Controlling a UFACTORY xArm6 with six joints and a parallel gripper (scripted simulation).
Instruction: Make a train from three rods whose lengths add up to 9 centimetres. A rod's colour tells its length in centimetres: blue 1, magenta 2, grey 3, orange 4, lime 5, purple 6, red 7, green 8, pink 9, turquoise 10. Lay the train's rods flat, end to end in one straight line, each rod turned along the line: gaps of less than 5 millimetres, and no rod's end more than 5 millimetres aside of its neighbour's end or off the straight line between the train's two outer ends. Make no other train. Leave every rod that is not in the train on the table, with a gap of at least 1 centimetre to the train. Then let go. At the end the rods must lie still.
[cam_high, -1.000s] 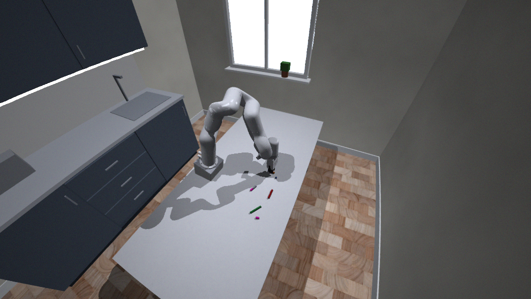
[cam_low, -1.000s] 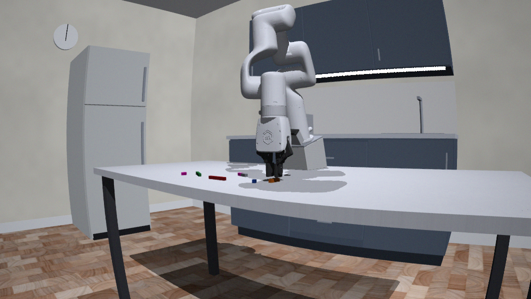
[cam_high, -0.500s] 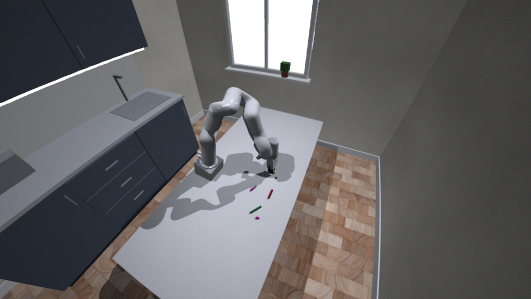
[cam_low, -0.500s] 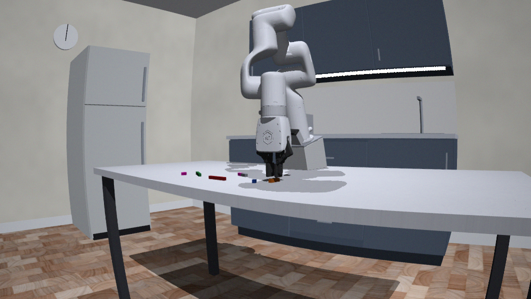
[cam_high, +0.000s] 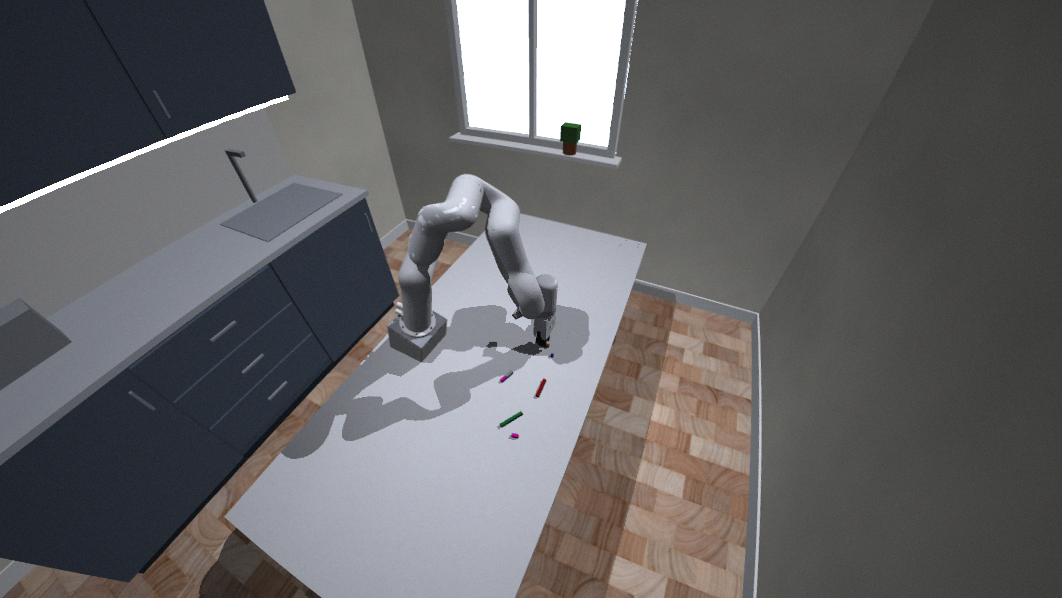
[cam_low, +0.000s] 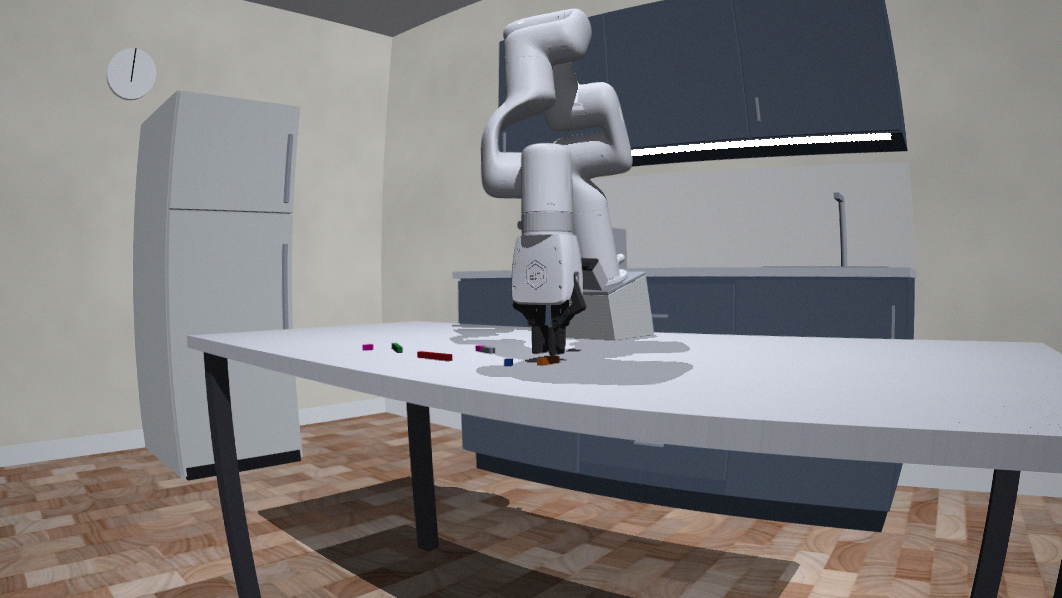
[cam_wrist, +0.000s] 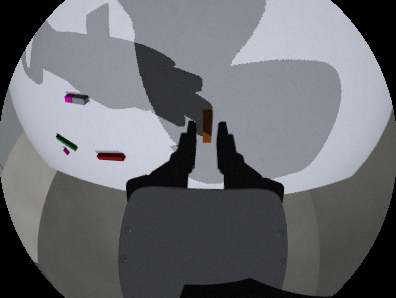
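Now: the orange rod 30 mm below my hand. The rest, counted from my hand: red rod: 180 mm to the right, 60 mm ahead, 30 mm below; then small blue rod: 50 mm ahead, 40 mm to the right, 30 mm below; then grey rod: 170 mm to the right, 60 mm behind, 30 mm below.
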